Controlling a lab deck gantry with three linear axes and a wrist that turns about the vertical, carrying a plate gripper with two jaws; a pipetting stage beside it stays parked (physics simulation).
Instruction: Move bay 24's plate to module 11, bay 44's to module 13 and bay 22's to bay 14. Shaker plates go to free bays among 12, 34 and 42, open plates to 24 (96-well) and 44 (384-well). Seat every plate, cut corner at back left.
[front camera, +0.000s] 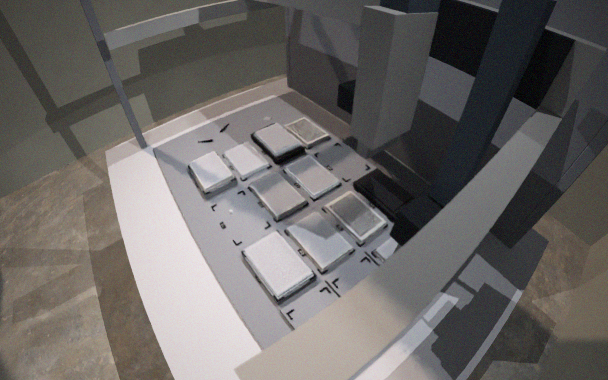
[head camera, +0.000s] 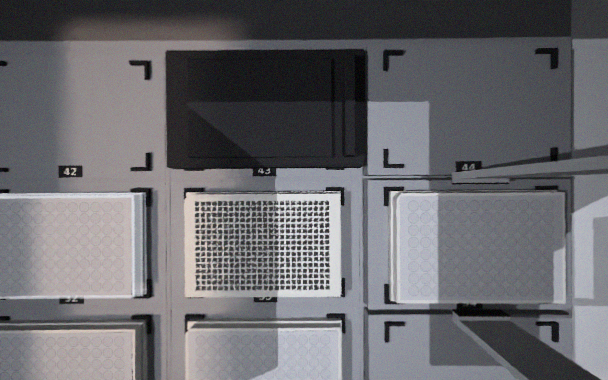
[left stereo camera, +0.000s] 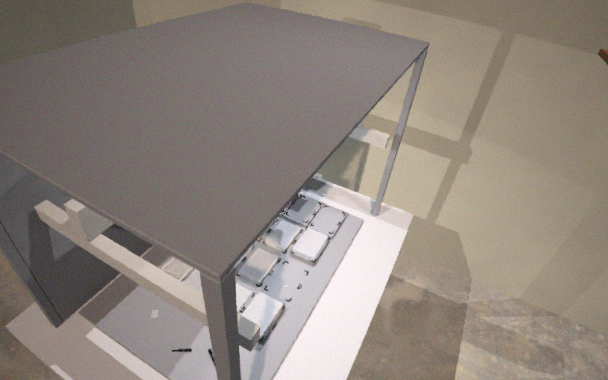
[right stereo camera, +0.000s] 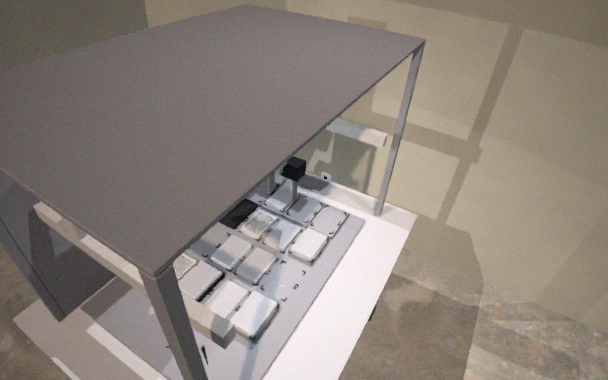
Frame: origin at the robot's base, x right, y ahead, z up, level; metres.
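Seen in the pictures: gripper, fingertip midpoint: (head camera: 475, 246) (right stereo camera: 282, 197); robot's base, link origin: (front camera: 191, 171) (left stereo camera: 260, 343) (right stereo camera: 253, 342).
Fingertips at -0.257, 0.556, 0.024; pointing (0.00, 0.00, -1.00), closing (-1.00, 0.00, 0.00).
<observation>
Offsets run from my fingertips to a thing's top centre, as dx, dy, dz.
In the head view my gripper (head camera: 481, 245) (right stereo camera: 283, 193) is open, its jaws either side of the lidded plate @[+0.000, +0.001, +0.005] (head camera: 480, 247) (right stereo camera: 279, 199) in bay 34, with a narrow gap showing. The dark shaker @[-0.108, -0.160, +0.007] (head camera: 265, 115) (front camera: 381, 189) at bay 43 is bare. The other shaker, bay 31, bears a lidded plate @[+0.001, -0.491, +0.013] (front camera: 277, 137). An open 384-well plate @[+0.000, -0.164, -0.009] (head camera: 265, 245) (front camera: 357, 215) sits in bay 33; a second open plate @[-0.107, -0.492, -0.009] (front camera: 306, 130) is in bay 41. Bay 22 holds a lidded plate @[+0.107, -0.328, -0.009] (front camera: 277, 195) (right stereo camera: 256, 265). Plates stand at 11 @[+0.214, -0.492, +0.010] (front camera: 212, 171) and 13 @[+0.215, -0.161, +0.010] (front camera: 278, 264). Bays 12, 14, 24, 42 and 44 hold no plate.
Lidded plates stand in bays 21 @[+0.107, -0.492, -0.009] (front camera: 245, 160), 32 (front camera: 311, 175) (head camera: 65, 245) and 23 @[+0.107, -0.164, -0.009] (front camera: 320, 242) (head camera: 265, 355). The grey column (front camera: 387, 80) hangs over the back right. A pale beam (front camera: 425, 245) crosses the front view. Two small dark marks lie at the deck's far left.
</observation>
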